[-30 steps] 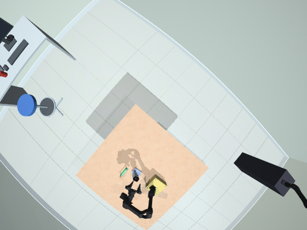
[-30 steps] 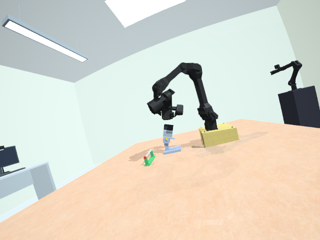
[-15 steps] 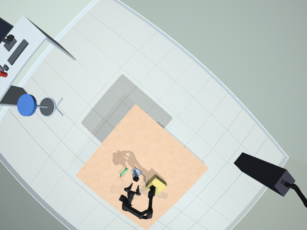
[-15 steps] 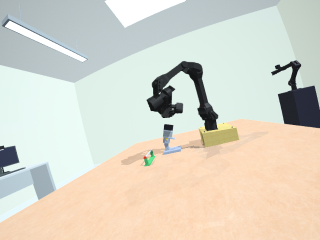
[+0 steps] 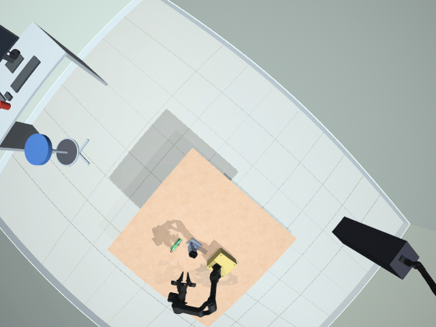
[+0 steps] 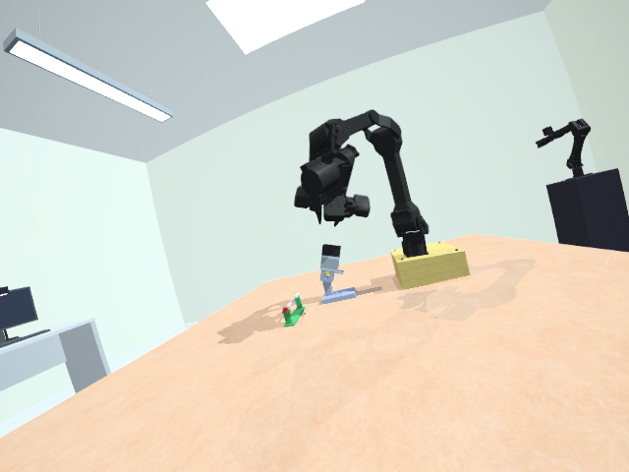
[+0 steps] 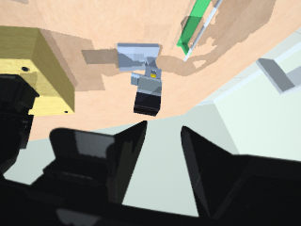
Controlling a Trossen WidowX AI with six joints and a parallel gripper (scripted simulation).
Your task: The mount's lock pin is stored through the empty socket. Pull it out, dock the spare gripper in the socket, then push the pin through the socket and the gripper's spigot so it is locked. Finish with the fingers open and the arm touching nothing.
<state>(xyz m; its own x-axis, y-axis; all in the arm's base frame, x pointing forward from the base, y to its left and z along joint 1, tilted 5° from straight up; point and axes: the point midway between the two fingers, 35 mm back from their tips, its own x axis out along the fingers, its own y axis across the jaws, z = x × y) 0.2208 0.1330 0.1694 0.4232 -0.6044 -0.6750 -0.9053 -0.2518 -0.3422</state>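
The green stand is 16 cm ahead of my gripper tip, 1 cm to the left of it and 22 cm below it. From my gripper tip the other things lie so: mount 5 cm ahead, 10 cm to the right, 19 cm below; spare gripper 4 cm ahead, 11 cm to the right, 12 cm below.
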